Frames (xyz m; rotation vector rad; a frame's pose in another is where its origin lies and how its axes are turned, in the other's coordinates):
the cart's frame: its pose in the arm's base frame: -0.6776 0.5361 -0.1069 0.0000 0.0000 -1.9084
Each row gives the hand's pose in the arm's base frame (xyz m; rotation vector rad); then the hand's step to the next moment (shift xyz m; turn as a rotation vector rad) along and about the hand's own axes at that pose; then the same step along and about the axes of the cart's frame.
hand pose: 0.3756 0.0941 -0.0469 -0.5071 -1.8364 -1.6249
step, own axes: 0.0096 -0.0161 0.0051 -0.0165 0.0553 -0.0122
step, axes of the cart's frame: 0.0050 -0.0179 -0.0056 -0.0160 0.0480 0.0302
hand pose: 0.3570 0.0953 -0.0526 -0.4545 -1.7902 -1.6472
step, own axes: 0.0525 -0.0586 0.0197 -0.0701 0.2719 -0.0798
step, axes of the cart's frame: 0.0255 -0.0765 -0.0087 -0.0577 0.2400 0.1558
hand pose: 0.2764 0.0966 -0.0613 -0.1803 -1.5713 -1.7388
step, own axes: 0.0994 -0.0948 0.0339 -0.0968 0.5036 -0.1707
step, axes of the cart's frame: 0.0640 -0.1258 -0.0101 -0.0691 0.4427 0.3022
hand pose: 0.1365 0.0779 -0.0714 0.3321 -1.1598 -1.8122
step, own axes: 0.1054 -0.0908 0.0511 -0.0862 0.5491 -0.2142
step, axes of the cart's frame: 0.0887 -0.1165 -0.0230 -0.0479 0.5004 0.3196
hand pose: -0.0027 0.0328 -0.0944 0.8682 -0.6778 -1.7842
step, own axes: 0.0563 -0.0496 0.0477 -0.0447 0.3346 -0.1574
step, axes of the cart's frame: 0.0573 -0.0635 -0.0244 -0.0274 0.3265 0.1771
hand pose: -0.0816 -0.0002 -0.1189 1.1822 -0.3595 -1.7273
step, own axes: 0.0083 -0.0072 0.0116 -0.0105 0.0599 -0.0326
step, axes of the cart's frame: 0.0108 -0.0111 -0.0038 -0.0093 0.0610 0.0309
